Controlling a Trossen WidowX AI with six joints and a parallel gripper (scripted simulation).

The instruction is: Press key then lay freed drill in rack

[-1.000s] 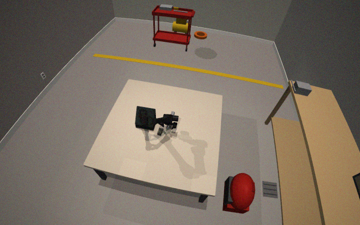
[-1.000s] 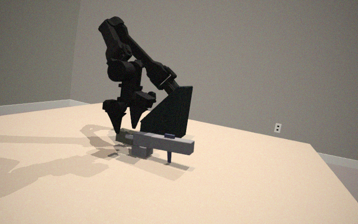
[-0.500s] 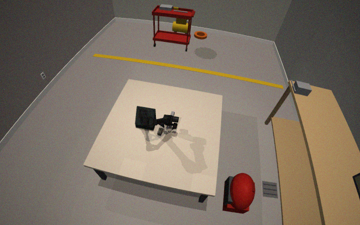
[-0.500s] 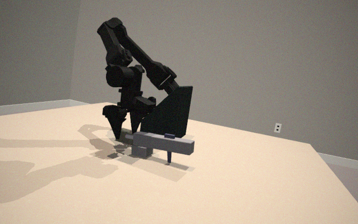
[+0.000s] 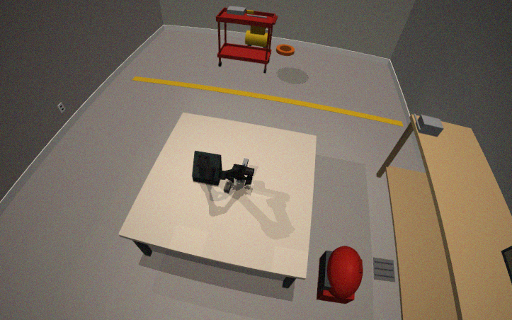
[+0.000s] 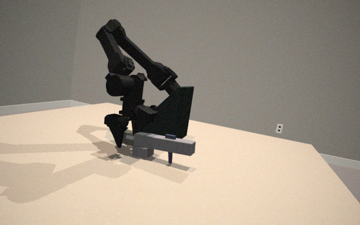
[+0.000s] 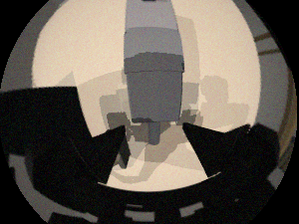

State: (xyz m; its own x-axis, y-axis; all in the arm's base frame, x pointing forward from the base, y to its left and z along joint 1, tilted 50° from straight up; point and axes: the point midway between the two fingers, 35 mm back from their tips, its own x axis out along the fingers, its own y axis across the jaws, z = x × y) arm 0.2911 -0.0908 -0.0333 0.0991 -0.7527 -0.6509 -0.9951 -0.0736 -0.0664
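Now: the tan drill 6 cm to the left of my gripper tip and 3 cm above it. Round my gripper tip: dark olive rack: 8 cm behind, 5 cm to the right; dark blue key: 14 cm to the left, 3 cm above; grey block: 12 cm to the left, 2 cm above.
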